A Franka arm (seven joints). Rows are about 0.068 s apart.
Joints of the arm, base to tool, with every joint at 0 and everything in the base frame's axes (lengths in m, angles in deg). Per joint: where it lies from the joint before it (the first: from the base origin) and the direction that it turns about. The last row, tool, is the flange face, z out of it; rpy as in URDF.
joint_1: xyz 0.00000 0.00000 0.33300 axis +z
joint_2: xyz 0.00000 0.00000 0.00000 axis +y
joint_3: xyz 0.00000 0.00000 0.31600 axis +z
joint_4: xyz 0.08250 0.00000 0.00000 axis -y
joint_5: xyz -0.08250 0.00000 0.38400 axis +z
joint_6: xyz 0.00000 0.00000 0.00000 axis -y
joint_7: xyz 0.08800 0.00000 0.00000 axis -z
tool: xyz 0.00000 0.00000 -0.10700 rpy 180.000 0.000 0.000
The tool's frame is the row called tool.
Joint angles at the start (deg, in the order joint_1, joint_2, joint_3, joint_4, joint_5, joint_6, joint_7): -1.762 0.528 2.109 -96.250 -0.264 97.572 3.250
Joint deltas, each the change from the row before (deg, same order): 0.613 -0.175 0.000 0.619 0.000 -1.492 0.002; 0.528 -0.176 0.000 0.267 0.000 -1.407 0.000; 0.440 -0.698 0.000 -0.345 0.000 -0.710 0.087; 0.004 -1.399 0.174 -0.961 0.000 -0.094 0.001; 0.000 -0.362 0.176 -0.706 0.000 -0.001 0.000; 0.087 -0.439 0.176 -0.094 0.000 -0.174 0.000; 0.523 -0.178 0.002 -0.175 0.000 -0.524 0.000; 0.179 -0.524 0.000 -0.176 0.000 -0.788 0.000
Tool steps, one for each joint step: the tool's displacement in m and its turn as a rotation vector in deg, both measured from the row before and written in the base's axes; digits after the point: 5 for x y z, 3 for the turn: -0.00287 0.00602 0.00459 -0.015 0.698 0.604; -0.00322 0.00512 0.00181 -0.028 0.964 0.522; -0.00494 0.00424 0.00286 -0.038 0.356 0.350; -0.00754 0.00170 0.00533 -0.045 -0.345 0.176; -0.00244 0.00167 -0.00242 -0.035 0.345 0.175; -0.00252 0.00251 0.00312 -0.020 -0.171 0.262; -0.00223 0.00489 -0.00055 -0.034 0.520 0.521; -0.00417 0.00155 0.00230 -0.049 0.439 0.173
